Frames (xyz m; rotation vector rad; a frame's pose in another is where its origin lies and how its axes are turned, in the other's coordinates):
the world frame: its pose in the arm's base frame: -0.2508 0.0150 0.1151 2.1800 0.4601 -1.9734
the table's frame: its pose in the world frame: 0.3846 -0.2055 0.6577 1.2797 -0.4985 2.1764
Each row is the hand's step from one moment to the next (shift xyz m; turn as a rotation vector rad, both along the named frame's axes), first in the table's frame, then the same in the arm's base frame.
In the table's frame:
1: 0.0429 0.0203 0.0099 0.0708 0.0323 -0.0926
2: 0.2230 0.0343 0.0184 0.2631 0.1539 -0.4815
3: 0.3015 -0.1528 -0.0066 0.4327 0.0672 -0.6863
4: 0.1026 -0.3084 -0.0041 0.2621 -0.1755 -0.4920
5: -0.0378 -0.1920 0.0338 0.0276 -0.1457 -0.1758
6: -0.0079 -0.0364 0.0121 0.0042 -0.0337 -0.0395
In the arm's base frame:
1: -0.0442 -0.0073 0.0186 -0.0090 -0.0628 0.1030
2: -0.1905 -0.1004 0.0697 0.0374 -0.2738 0.4984
3: -0.1842 -0.2825 -0.0230 0.0512 -0.5254 0.6198
4: 0.0092 -0.2673 -0.1847 0.1353 -0.4968 0.2764
5: 0.0622 -0.0898 -0.1659 0.1217 -0.1937 0.0239
6: 0.0090 -0.0140 -0.0355 0.0291 -0.0430 0.0042

